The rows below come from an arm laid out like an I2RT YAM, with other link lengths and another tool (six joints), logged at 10 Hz.
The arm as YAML. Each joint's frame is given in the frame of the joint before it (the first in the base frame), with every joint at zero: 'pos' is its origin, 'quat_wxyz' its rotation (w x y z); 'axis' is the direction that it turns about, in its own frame. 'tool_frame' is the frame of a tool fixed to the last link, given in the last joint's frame.
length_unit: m
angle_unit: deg
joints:
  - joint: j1
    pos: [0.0, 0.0, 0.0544]
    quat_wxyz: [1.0, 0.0, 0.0, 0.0]
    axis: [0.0, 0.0, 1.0]
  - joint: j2
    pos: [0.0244, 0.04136, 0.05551]
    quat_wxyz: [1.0, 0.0, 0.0, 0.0]
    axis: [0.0, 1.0, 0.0]
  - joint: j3
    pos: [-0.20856, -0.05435, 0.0]
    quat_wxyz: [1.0, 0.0, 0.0, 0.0]
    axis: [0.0, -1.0, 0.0]
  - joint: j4
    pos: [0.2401, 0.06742, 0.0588]
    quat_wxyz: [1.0, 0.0, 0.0, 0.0]
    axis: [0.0, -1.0, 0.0]
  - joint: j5
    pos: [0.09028, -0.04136, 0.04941]
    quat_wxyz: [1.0, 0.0, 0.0, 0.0]
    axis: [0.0, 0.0, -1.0]
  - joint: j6
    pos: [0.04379, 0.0, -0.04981]
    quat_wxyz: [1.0, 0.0, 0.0, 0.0]
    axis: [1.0, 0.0, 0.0]
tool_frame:
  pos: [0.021, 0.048, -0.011]
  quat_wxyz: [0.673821, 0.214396, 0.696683, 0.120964]
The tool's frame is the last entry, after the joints.
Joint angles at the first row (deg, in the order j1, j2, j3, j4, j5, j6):
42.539, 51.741, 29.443, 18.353, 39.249, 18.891
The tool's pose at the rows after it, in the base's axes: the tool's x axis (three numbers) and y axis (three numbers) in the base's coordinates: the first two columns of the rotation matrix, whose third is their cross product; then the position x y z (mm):
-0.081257 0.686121 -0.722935 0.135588 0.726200 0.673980 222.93 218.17 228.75
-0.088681 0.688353 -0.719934 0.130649 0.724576 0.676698 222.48 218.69 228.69
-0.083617 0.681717 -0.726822 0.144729 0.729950 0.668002 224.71 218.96 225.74
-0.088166 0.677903 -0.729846 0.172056 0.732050 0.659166 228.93 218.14 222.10
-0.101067 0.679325 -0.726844 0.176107 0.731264 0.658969 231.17 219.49 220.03
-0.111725 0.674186 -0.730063 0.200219 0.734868 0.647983 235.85 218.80 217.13
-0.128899 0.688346 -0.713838 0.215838 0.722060 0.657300 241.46 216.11 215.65
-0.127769 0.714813 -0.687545 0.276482 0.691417 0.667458 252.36 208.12 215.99
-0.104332 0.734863 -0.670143 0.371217 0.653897 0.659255 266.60 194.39 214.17
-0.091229 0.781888 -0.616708 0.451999 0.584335 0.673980 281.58 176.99 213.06
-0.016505 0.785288 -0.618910 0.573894 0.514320 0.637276 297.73 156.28 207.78
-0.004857 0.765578 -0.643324 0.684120 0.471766 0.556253 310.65 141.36 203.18
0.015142 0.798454 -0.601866 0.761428 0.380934 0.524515 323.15 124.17 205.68
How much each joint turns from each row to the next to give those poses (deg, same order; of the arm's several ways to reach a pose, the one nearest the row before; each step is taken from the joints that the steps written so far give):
0.009, 0.288, 0.175, -0.325, 0.018, -0.016
-0.006, 0.002, 0.001, -0.096, -0.521, 0.273
-0.045, 0.841, 0.133, 0.164, 0.759, -0.207
-0.509, 1.068, 0.717, -1.368, 0.416, 0.774
-0.241, 1.048, 0.505, -0.310, -0.634, 0.669
-0.668, 1.198, 1.080, -1.723, -0.129, 0.713
-1.394, 0.909, 0.789, -1.354, -1.676, 1.871
-2.291, 1.145, 2.124, -4.061, -0.338, 3.607
-3.017, 1.441, 2.673, -5.667, 1.065, 3.795
-4.190, 1.456, 2.408, -5.225, -2.023, 5.538
-3.305, 2.772, 3.601, -6.928, 3.929, 4.358
-2.566, 4.282, 6.229, -10.166, 2.133, 3.176
-3.511, 3.723, 6.144, -9.036, -1.841, 5.752

